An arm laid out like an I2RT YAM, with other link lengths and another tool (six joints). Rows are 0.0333 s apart.
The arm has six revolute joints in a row. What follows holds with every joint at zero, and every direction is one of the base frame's. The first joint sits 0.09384 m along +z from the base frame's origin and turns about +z. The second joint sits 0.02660 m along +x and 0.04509 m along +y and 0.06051 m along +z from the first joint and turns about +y. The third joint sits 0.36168 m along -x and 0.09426 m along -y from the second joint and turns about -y. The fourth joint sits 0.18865 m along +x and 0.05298 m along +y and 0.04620 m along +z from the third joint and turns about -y. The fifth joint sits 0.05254 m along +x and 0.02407 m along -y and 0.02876 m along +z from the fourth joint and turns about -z. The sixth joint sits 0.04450 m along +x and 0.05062 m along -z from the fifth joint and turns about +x. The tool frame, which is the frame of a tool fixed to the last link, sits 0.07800 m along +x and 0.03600 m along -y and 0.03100 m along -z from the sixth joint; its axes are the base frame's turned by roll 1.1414, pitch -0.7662 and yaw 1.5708 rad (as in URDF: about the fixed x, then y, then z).
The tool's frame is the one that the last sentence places.
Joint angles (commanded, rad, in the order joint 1, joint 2, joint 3, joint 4, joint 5, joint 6), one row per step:
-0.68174, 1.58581, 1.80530, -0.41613, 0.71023, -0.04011
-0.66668, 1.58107, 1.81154, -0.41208, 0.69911, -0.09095
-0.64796, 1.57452, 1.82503, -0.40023, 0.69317, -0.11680
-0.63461, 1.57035, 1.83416, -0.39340, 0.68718, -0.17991
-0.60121, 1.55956, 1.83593, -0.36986, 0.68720, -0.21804
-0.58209, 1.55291, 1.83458, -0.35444, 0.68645, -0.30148
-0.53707, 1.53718, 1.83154, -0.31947, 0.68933, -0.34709
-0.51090, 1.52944, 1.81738, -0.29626, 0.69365, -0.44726
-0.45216, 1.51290, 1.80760, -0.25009, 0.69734, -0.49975
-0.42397, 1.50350, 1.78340, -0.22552, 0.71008, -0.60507
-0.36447, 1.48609, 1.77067, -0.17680, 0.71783, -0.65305
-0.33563, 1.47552, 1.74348, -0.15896, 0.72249, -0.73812
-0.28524, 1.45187, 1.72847, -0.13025, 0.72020, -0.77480
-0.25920, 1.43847, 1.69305, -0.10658, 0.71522, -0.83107
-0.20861, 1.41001, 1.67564, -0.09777, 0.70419, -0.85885
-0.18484, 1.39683, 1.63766, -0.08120, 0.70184, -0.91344
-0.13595, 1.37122, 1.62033, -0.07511, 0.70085, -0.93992
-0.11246, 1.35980, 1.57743, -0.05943, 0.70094, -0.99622
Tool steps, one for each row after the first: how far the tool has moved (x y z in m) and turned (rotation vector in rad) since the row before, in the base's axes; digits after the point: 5 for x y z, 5 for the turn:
0.00350, 0.00282, 0.00542, -0.01691, 0.03643, 0.03326
0.00412, 0.00406, 0.00799, -0.02407, -0.00077, 0.02785
0.00220, 0.00252, 0.00712, -0.02595, 0.04440, 0.02605
0.00637, 0.00729, 0.00790, -0.03078, 0.00726, 0.03666
0.00252, 0.00381, 0.00690, -0.03536, 0.06255, 0.02522
0.00716, 0.01059, 0.00961, -0.03987, 0.00291, 0.04386
0.00373, 0.00522, 0.00534, -0.04329, 0.07941, 0.02313
0.00948, 0.01373, 0.00947, -0.04459, 0.00153, 0.05431
0.00275, 0.00615, 0.00328, -0.04729, 0.08662, 0.01148
0.00721, 0.01458, 0.00868, -0.04124, -0.00665, 0.04883
0.00332, 0.00697, 0.00094, -0.04042, 0.07319, 0.01728
0.00220, 0.01389, 0.00660, -0.03030, -0.00406, 0.04915
0.00311, 0.00684, -0.00142, -0.03158, 0.04553, 0.02474
0.00010, 0.01434, 0.00419, -0.02234, 0.00352, 0.05817
0.00223, 0.00621, -0.00338, -0.03217, 0.05079, 0.01929
-0.00127, 0.01275, 0.00264, -0.01942, 0.00589, 0.04651
0.00280, 0.00590, -0.00550, -0.03564, 0.05696, 0.01628

